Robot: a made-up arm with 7 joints. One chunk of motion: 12 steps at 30 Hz.
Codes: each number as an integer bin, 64 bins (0 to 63) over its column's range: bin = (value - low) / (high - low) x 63, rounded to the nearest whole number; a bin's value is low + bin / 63 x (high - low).
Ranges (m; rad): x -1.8..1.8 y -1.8..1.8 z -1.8..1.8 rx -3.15..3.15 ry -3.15..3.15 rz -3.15..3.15
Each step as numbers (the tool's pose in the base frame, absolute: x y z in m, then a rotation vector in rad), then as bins.
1 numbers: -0.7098 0.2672 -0.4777 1.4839 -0.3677 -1.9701
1 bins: 19 36 23 46 28 12
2 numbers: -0.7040 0.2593 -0.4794 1.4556 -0.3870 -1.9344
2 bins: 19 36 23 46 28 12
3 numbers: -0.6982 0.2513 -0.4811 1.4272 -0.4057 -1.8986
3 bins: 19 36 23 46 27 13
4 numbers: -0.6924 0.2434 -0.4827 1.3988 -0.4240 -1.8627
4 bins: 19 36 23 45 27 13
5 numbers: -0.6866 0.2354 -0.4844 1.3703 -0.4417 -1.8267
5 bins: 19 36 23 45 27 13
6 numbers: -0.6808 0.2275 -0.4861 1.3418 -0.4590 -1.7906
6 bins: 20 35 23 45 27 14
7 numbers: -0.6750 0.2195 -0.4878 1.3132 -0.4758 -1.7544
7 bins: 20 35 23 45 27 14
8 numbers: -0.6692 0.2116 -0.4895 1.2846 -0.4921 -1.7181
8 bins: 20 35 23 44 27 14
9 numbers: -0.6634 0.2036 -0.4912 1.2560 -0.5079 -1.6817
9 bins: 20 35 23 44 26 15
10 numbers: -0.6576 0.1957 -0.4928 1.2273 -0.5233 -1.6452
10 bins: 20 35 23 44 26 15
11 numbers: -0.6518 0.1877 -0.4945 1.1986 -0.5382 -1.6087
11 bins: 20 35 23 43 26 15
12 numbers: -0.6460 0.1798 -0.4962 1.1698 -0.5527 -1.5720
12 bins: 20 35 23 43 26 16
